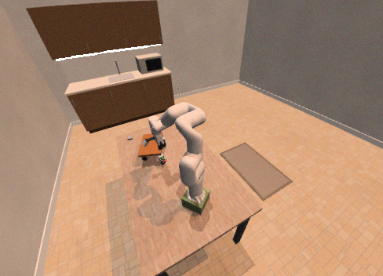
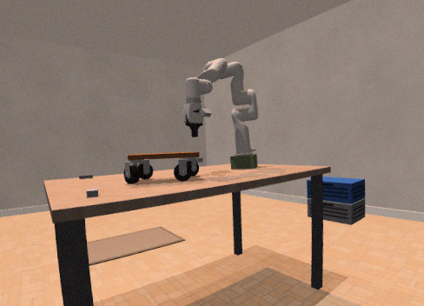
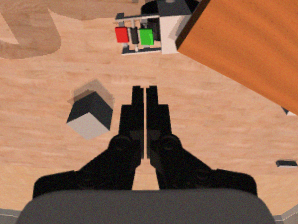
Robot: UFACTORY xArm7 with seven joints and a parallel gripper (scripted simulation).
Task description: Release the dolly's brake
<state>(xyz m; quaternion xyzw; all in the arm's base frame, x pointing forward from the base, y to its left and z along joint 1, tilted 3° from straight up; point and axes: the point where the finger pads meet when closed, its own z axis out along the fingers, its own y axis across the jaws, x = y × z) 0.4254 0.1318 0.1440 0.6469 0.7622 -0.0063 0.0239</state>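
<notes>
Right now the brake pedal is 10 mm behind my hand and 140 mm below it.
</notes>
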